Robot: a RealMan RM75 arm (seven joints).
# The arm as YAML. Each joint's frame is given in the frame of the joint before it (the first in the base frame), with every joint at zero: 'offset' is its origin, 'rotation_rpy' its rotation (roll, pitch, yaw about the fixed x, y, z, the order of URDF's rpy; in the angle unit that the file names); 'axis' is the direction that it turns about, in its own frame. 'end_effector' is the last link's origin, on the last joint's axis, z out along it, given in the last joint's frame.
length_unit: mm
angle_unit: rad
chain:
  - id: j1
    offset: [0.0, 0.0, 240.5]
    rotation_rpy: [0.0, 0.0, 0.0]
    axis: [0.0, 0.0, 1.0]
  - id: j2
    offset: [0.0, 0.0, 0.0]
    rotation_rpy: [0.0, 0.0, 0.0]
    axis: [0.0, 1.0, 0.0]
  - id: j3
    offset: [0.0, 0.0, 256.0]
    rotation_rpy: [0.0, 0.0, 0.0]
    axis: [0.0, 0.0, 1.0]
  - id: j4
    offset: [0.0, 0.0, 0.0]
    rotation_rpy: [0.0, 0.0, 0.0]
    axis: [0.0, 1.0, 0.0]
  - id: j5
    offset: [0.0, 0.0, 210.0]
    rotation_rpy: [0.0, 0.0, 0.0]
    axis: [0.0, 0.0, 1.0]
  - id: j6
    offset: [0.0, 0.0, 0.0]
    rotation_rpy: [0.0, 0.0, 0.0]
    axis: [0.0, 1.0, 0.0]
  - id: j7
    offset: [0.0, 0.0, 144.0]
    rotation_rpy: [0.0, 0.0, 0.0]
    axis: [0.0, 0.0, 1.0]
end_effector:
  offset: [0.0, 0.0, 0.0]
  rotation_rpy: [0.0, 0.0, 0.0]
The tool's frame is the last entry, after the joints.
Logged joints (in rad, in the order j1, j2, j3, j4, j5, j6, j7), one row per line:
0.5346, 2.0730, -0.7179, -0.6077, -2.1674, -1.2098, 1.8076
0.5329, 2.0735, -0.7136, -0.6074, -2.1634, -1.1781, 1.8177
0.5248, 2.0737, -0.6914, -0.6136, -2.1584, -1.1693, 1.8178
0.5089, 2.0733, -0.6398, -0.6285, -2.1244, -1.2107, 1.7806
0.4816, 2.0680, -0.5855, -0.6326, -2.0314, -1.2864, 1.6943
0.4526, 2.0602, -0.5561, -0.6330, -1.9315, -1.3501, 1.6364
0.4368, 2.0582, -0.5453, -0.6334, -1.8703, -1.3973, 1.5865
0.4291, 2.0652, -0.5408, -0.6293, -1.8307, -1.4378, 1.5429
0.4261, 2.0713, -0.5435, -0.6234, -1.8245, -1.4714, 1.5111
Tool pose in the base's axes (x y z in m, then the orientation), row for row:
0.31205, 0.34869, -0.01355, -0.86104, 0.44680, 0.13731, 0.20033
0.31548, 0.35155, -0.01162, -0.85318, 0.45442, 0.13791, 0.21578
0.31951, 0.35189, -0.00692, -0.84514, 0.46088, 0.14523, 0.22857
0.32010, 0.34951, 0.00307, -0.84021, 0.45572, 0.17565, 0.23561
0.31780, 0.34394, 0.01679, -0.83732, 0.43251, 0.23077, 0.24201
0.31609, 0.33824, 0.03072, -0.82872, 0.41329, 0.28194, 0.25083
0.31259, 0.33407, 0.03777, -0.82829, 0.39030, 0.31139, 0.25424
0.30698, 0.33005, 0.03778, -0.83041, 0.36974, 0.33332, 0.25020
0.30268, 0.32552, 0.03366, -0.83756, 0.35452, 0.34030, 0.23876
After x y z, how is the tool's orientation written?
As a quaternion, x y z w.
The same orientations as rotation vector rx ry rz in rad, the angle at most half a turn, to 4 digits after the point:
-2.4065, 1.2487, 0.3838
-2.3649, 1.2596, 0.3823
-2.3269, 1.2689, 0.3999
-2.3048, 1.2501, 0.4818
-2.2892, 1.1825, 0.6309
-2.2554, 1.1248, 0.7673
-2.2502, 1.0603, 0.8460
-2.2607, 1.0066, 0.9074
-2.2938, 0.9709, 0.9320

